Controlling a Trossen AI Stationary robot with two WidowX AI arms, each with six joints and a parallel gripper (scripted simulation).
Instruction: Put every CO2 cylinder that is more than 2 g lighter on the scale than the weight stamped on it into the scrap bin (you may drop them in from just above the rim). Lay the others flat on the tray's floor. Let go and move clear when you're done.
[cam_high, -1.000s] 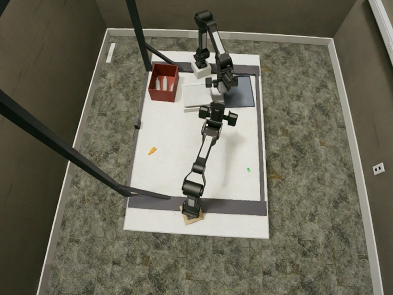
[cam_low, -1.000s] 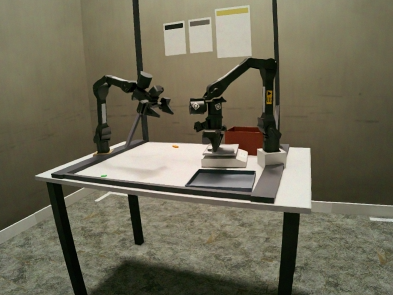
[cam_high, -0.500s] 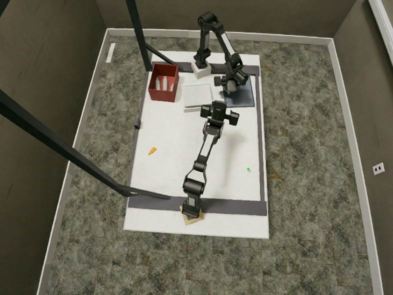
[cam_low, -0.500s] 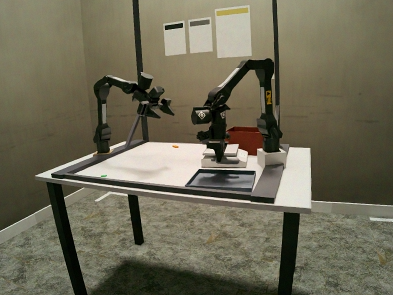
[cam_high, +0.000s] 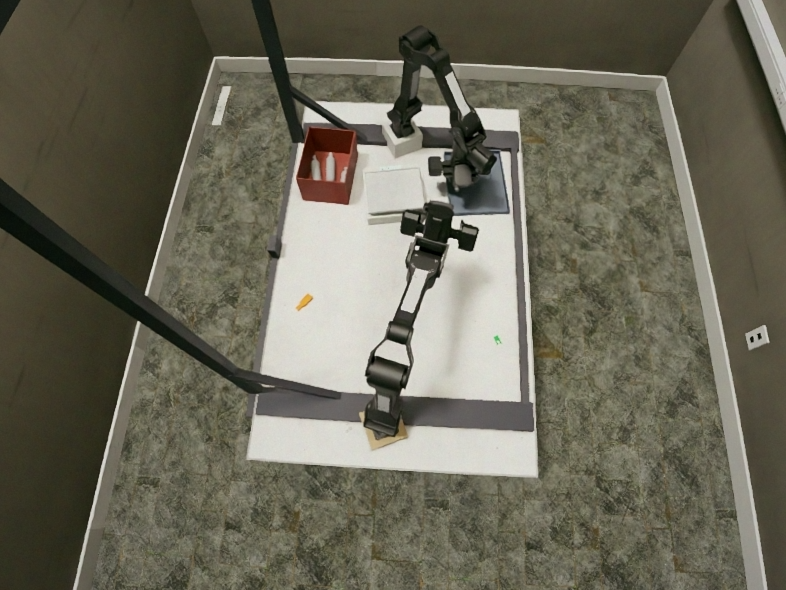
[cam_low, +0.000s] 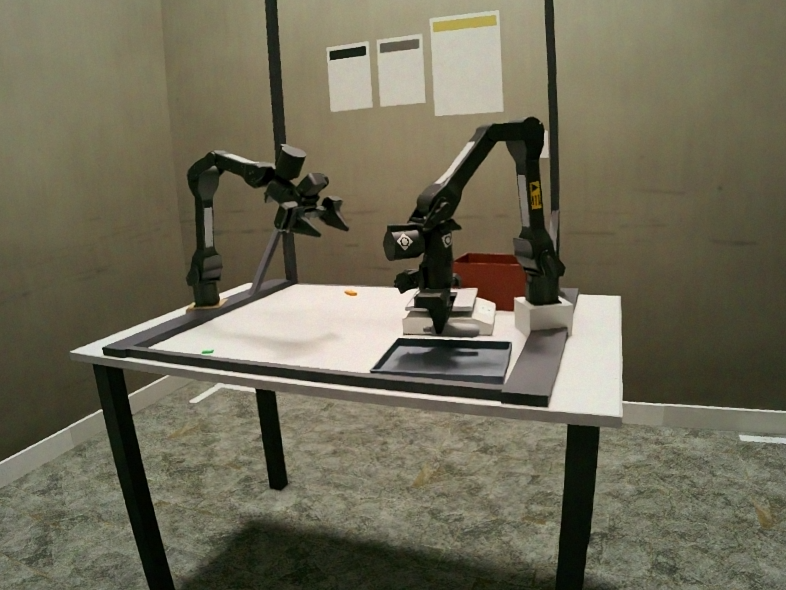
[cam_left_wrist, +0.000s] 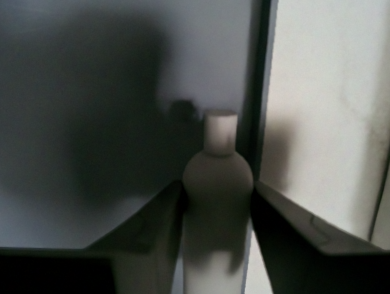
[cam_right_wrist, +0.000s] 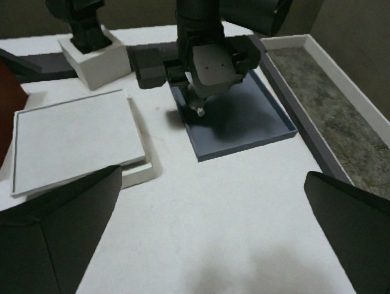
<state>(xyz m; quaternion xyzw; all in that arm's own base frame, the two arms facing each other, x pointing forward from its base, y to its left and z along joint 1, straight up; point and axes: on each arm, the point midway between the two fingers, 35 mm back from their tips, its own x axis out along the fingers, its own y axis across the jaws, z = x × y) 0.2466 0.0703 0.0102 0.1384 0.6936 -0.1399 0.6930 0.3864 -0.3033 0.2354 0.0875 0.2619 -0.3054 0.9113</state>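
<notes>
The tray lies 70 mm below my left hand, 70 mm ahead of it and 30 mm to the left of it. From my left hand the other things lie so: scale (190 mm behind, 40 mm to the right, 40 mm below); scale platform (190 mm behind, 50 mm to the right, 30 mm below); CO2 cylinder (40 mm below).
</notes>
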